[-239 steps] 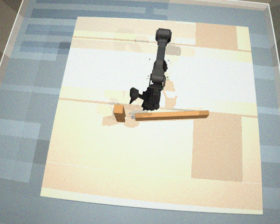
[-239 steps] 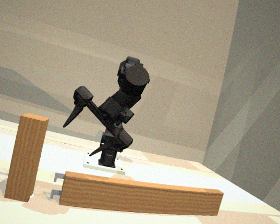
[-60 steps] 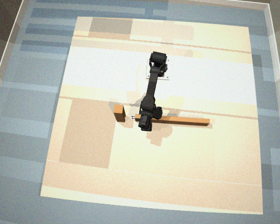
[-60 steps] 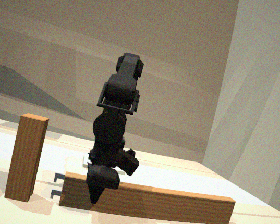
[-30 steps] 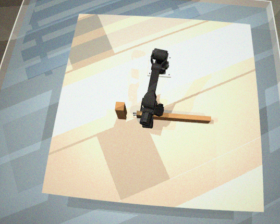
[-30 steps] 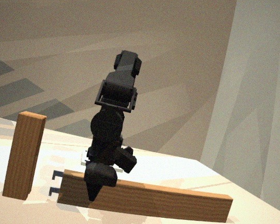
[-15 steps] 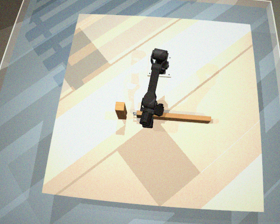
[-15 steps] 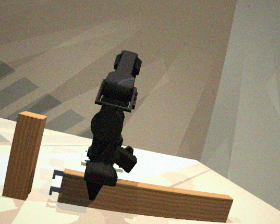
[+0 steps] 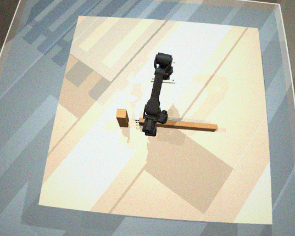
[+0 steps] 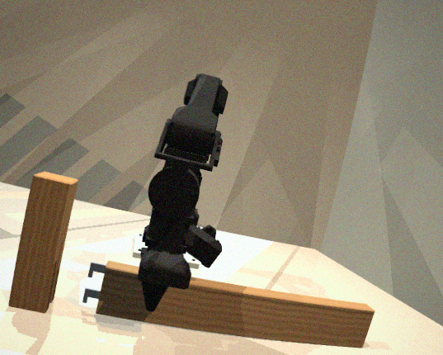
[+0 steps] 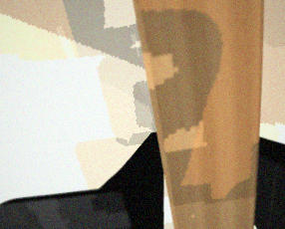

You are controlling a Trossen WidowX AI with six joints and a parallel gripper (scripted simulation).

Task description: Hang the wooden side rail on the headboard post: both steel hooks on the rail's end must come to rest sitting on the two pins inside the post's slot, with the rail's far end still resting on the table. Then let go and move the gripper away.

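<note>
Now: the headboard post 16 cm to the right of my gripper tip, 5 cm above it and 1 cm ahead of it.
</note>
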